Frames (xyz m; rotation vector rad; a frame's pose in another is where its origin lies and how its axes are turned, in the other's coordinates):
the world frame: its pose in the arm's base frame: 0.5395 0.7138 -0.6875 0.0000 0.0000 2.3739
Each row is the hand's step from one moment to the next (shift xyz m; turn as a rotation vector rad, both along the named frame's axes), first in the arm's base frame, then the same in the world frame.
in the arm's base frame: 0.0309 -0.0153 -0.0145 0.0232 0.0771 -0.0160
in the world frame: -0.0329 -0.0105 -0.0145 0.0369 -0.0716 -0.0160
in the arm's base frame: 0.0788 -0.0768 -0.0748 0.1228 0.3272 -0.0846
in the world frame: -0.1100 0.0005 -0.0748 0.1389 -0.3207 -0.0846
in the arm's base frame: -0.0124 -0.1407 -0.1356 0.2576 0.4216 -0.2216
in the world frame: -0.0888 0.1098 -0.1356 0.1074 -0.4822 -0.2216
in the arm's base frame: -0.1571 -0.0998 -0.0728 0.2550 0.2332 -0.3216
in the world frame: 0.0437 0.1809 -0.0728 -0.0215 -0.3449 -0.3216
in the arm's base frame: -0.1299 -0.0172 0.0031 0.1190 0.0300 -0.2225
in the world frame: 0.0815 0.1026 0.0031 -0.0648 -0.1042 -0.2225
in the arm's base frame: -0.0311 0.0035 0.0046 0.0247 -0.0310 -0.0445
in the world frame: 0.0248 0.0191 0.0046 -0.0393 0.0052 -0.0445
